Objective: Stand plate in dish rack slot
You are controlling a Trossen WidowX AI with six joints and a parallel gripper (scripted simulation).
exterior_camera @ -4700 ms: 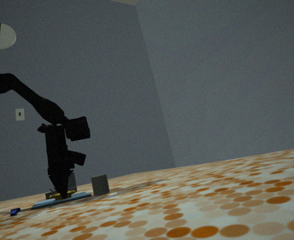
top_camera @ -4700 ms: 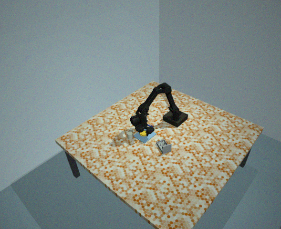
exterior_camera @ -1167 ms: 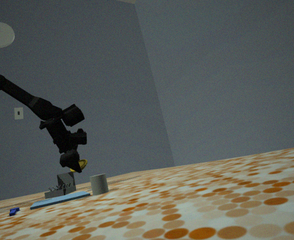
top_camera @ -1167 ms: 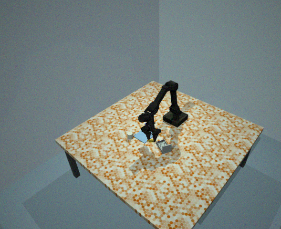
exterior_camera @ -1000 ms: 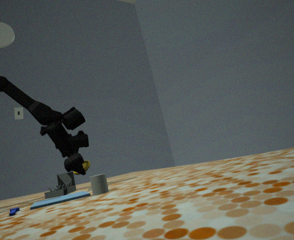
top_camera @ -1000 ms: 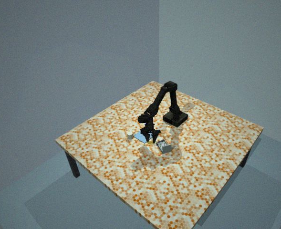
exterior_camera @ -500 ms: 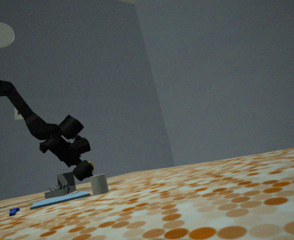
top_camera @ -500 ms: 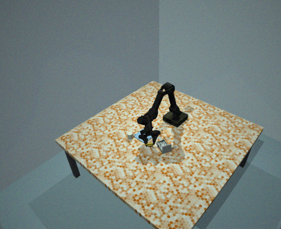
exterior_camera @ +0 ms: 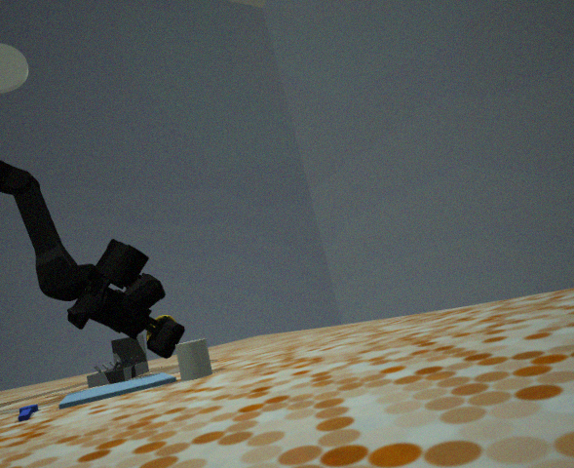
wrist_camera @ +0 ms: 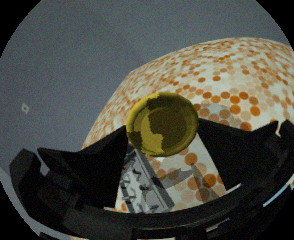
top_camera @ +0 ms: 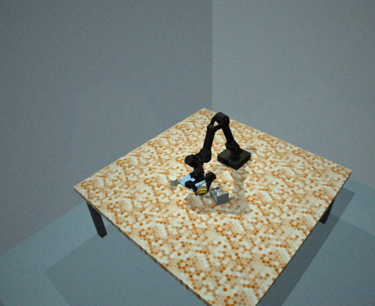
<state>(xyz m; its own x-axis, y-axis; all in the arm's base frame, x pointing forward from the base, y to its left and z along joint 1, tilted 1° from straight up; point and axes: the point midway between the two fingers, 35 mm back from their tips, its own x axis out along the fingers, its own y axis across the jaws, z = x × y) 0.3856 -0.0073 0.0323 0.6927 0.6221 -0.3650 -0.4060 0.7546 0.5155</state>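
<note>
Now: gripper tip 9 cm past the dish rack, 6 cm to the right of it and 5 cm above it. Round my gripper tip: light blue mat: 15 cm to the right, 12 cm behind, 7 cm below; plate: right at my gripper tip; blue spoon: 24 cm behind, 18 cm to the right, 7 cm below.
</note>
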